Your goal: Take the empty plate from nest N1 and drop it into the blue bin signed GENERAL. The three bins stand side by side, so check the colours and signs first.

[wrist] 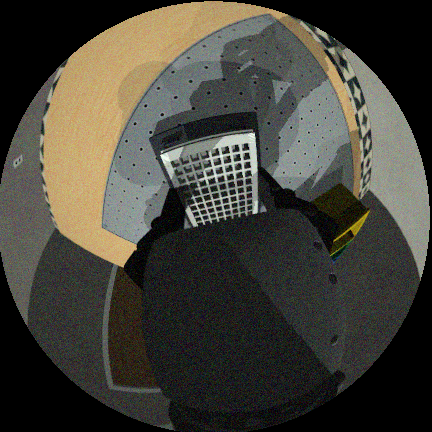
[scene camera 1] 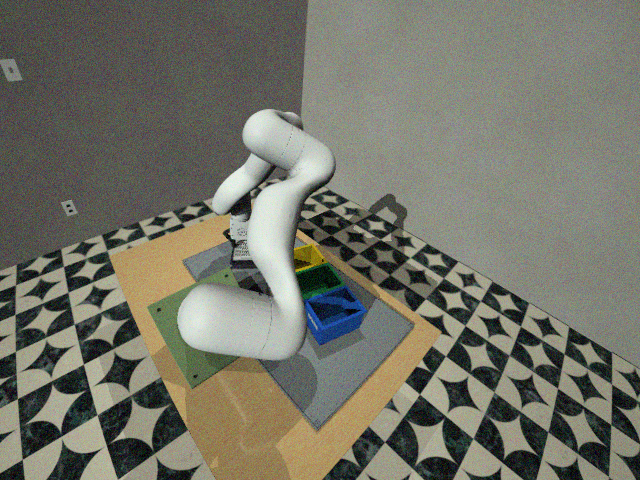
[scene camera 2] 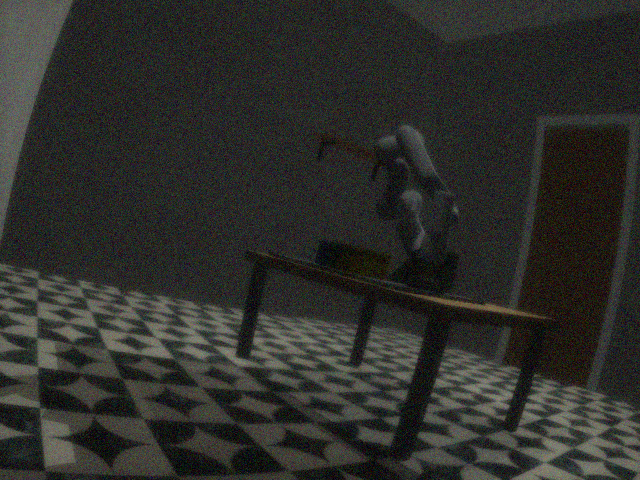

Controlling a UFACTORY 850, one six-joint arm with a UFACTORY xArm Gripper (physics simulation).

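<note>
The empty plate (scene camera 1: 241,252) (wrist: 215,175), white with a grid of square holes, is held level by my gripper (wrist: 217,187), whose dark fingers are shut on its two long sides. It is slightly above a dark nest (wrist: 220,124), whose rim shows around its far end. I cannot read the nest's label. The blue bin (scene camera 1: 338,329) stands nearest scene camera 1 in the row; a pale sign on its side is too small to read. The green bin (scene camera 1: 319,279) is in the middle and the yellow bin (scene camera 1: 310,253) (wrist: 345,212) is nearest the gripper.
The bins stand on a grey perforated board (scene camera 1: 356,361) (wrist: 145,175) on the wooden table (scene camera 1: 361,408) (wrist: 95,125). A green board (scene camera 1: 168,330) lies under the arm's base. The arm hides part of the table in scene camera 1. Scene camera 2 is very dark.
</note>
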